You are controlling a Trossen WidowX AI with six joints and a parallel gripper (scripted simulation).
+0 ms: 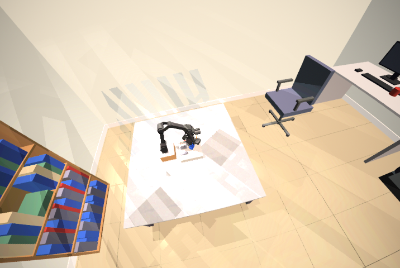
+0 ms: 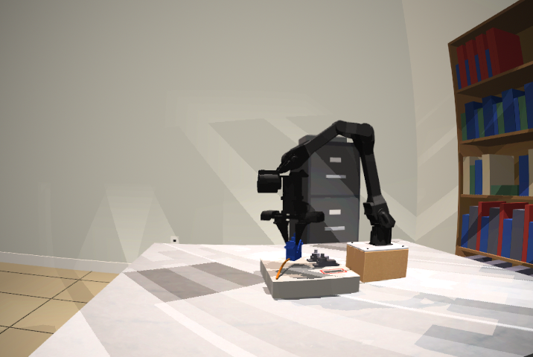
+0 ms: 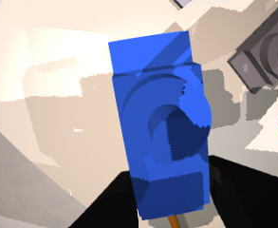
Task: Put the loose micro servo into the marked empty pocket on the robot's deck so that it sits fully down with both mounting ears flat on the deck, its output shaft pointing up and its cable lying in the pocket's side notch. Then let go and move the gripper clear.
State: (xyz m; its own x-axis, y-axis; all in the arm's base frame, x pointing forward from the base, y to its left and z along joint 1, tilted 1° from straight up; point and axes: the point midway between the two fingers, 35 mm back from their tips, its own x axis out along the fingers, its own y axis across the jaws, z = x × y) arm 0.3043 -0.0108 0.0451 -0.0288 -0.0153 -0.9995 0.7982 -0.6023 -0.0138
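Now: gripper tip 2 cm to the right of the pale deck block and 9 cm above it.
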